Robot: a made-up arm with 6 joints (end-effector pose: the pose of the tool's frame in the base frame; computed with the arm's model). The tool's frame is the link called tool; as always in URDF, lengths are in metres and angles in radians.
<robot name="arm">
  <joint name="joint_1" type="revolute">
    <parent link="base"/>
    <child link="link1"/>
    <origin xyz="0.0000 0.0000 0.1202"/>
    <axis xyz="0 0 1"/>
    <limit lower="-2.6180" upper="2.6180"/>
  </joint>
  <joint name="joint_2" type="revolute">
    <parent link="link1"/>
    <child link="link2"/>
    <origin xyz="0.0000 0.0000 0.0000"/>
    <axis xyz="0.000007 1 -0.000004"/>
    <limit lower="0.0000" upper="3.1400"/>
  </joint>
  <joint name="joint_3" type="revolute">
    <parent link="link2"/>
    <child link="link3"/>
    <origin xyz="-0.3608 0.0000 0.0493"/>
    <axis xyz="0.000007 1 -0.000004"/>
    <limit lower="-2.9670" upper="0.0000"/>
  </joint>
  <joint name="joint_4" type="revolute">
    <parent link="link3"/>
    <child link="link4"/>
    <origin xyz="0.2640 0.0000 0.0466"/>
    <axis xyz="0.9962 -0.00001 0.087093"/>
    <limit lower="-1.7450" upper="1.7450"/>
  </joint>
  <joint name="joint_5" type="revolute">
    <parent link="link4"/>
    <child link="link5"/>
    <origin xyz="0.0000 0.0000 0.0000"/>
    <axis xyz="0.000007 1 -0.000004"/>
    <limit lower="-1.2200" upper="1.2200"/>
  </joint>
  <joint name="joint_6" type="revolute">
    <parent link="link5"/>
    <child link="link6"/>
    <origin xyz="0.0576 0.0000 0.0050"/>
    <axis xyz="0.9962 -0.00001 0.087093"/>
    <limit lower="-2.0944" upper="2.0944"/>
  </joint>
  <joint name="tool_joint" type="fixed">
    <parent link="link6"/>
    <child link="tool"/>
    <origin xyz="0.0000 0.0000 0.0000" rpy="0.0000 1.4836 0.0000"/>
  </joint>
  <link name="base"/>
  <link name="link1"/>
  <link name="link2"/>
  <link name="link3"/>
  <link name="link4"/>
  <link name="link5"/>
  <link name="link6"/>
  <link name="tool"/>
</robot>
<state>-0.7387 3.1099 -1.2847 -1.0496 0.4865 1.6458</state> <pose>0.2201 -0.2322 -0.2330 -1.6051 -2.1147 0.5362</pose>
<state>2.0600 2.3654 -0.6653 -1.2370 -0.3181 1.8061</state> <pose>-0.1597 0.2637 0.0149 1.9334 -2.1079 -0.1968</pose>
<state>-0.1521 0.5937 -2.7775 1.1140 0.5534 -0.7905</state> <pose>-0.4732 0.1002 0.5983 -0.5594 -0.3183 -0.0059</pose>
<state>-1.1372 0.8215 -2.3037 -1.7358 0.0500 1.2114</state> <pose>-0.1006 0.2103 0.7428 0.0506 -0.0240 -1.6613</pose>
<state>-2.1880 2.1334 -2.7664 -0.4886 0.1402 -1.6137</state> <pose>-0.2735 -0.3788 0.6252 -0.1213 -1.1318 1.7821</pose>
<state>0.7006 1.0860 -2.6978 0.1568 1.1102 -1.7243</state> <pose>-0.1080 -0.0805 0.7563 -0.9792 0.2626 -0.8051</pose>
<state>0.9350 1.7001 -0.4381 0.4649 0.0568 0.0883</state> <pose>0.1411 0.1936 0.1799 -0.5540 2.8282 0.3672</pose>
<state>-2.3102 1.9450 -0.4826 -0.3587 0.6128 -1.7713</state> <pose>-0.1645 -0.1630 0.1282 0.3027 2.9958 0.6582</pose>
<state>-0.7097 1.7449 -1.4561 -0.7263 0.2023 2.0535</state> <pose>0.3220 -0.2868 0.4166 1.6951 0.9273 0.2921</pose>
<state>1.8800 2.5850 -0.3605 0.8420 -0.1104 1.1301</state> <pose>-0.0507 0.1744 -0.0197 0.0967 2.8270 -0.6270</pose>
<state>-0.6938 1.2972 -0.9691 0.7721 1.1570 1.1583</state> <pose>0.1992 -0.1177 0.3976 -2.5392 -1.4347 -1.1448</pose>
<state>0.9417 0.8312 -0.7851 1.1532 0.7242 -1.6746</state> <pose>0.0323 0.1039 0.4406 -1.6228 0.9678 0.8149</pose>
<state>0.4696 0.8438 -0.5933 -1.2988 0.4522 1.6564</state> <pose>0.1132 0.0301 0.3871 0.2218 1.8270 0.1952</pose>
